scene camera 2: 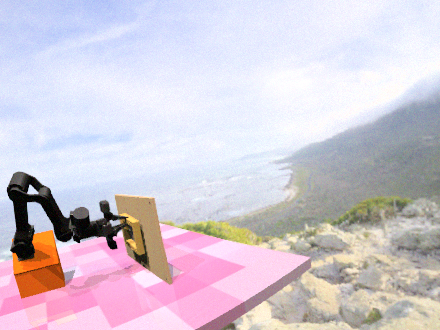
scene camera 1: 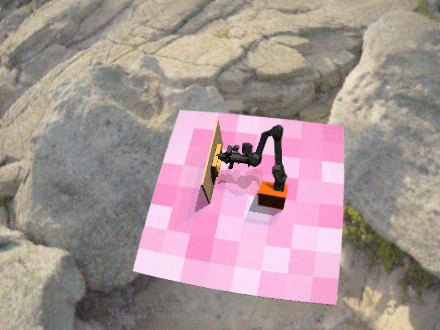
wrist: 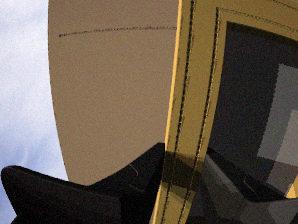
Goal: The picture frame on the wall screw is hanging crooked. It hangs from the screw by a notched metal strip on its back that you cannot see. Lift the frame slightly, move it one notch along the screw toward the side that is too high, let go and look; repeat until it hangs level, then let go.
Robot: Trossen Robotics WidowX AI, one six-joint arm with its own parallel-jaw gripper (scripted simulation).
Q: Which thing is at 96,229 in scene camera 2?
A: The gripper.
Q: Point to a picture frame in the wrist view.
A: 227,87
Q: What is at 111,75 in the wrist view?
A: A tan wall panel.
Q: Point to a tan wall panel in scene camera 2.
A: At 144,209
